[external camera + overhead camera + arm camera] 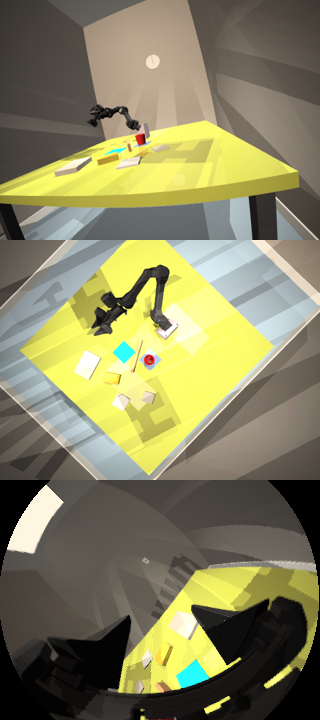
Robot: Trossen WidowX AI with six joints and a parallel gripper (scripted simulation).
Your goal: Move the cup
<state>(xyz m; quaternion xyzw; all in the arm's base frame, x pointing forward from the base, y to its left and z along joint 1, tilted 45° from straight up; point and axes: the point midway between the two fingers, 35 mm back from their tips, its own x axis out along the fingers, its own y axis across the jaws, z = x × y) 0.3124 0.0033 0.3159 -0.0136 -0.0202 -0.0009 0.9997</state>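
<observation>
The red cup lies 130 mm behind my gripper tip, 310 mm to the left of it and 240 mm below it. Also, from my gripper tip: teal pad (20 mm behind, 150 mm to the left, 290 mm below); orange bar (80 mm behind, 230 mm to the left, 270 mm below); cream slab (230 mm ahead, 50 mm to the left, 270 mm below).
</observation>
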